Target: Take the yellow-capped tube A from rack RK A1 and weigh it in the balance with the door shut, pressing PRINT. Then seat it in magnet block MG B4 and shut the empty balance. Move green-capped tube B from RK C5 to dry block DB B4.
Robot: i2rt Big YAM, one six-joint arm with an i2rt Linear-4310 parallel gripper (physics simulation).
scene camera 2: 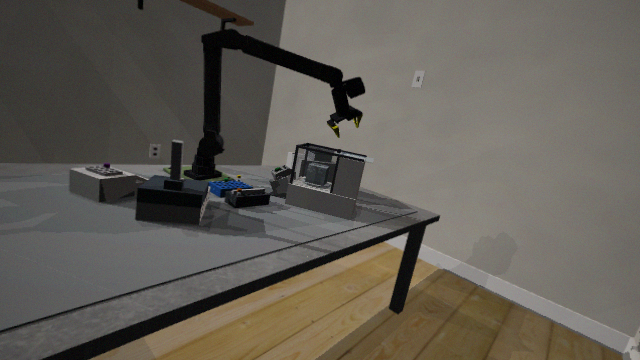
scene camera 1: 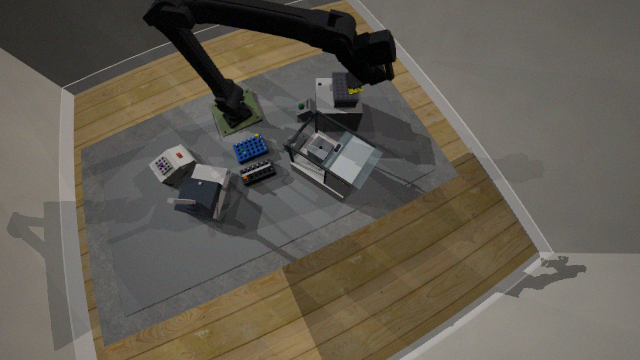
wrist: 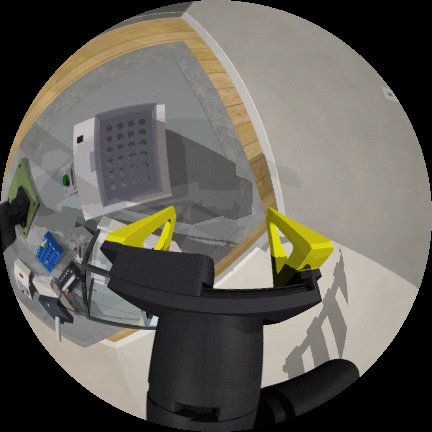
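Note:
The yellow-capped tube (scene camera 1: 257, 135) (scene camera 2: 239, 176) stands at a corner of the blue rack (scene camera 1: 253, 156) (scene camera 2: 225, 192) (wrist: 49, 251). The green-capped tube (scene camera 1: 242, 150) (scene camera 2: 226, 179) stands in the same rack. The black magnet block (scene camera 1: 259, 177) (scene camera 2: 250, 201) (wrist: 68, 278) lies beside the rack and holds an orange-capped tube. The balance (scene camera 1: 320, 172) (scene camera 2: 320, 199) has a clear panel (scene camera 1: 352, 157) slid outward, leaving part of its top open. My gripper (scene camera 1: 355, 90) (scene camera 2: 347, 131) (wrist: 219, 211) is open and empty, high above the table near a grey many-holed block (scene camera 1: 345, 95) (wrist: 131, 150) on a white housing.
A small console with a green button (scene camera 1: 301, 106) (wrist: 65, 180) stands between arm base and balance. A white unit (scene camera 1: 172, 172) (scene camera 2: 85, 186) with a purple item and a dark box (scene camera 1: 199, 195) (scene camera 2: 167, 206) with an upright handle stand left of the rack.

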